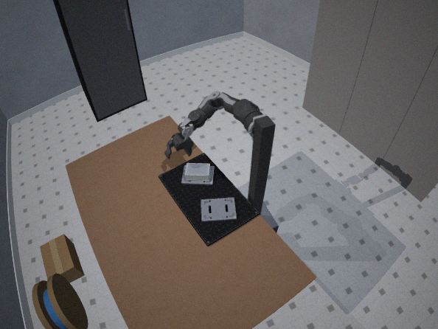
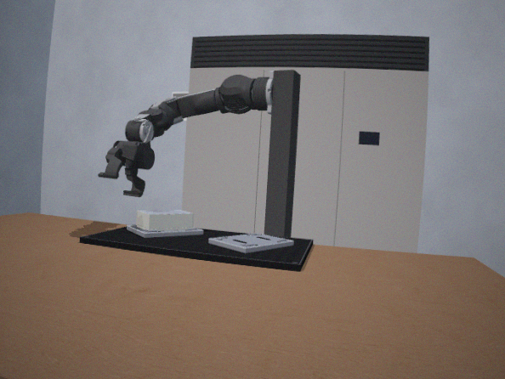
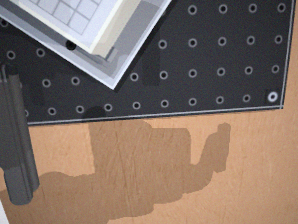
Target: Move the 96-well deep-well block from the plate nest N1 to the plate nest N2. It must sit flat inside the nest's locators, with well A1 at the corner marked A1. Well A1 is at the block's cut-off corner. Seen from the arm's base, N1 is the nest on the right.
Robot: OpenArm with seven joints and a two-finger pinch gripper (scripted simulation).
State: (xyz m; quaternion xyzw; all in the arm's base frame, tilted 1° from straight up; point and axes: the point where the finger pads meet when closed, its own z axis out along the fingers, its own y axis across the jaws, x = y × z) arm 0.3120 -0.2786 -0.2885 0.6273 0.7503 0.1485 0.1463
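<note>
Now: hand 90 mm to the right of the white deep-well block, 80 mm past it and 80 mm above it. From my hand the other things lie so: nest: 100 mm below, 90 mm to the left, 80 mm behind.
</note>
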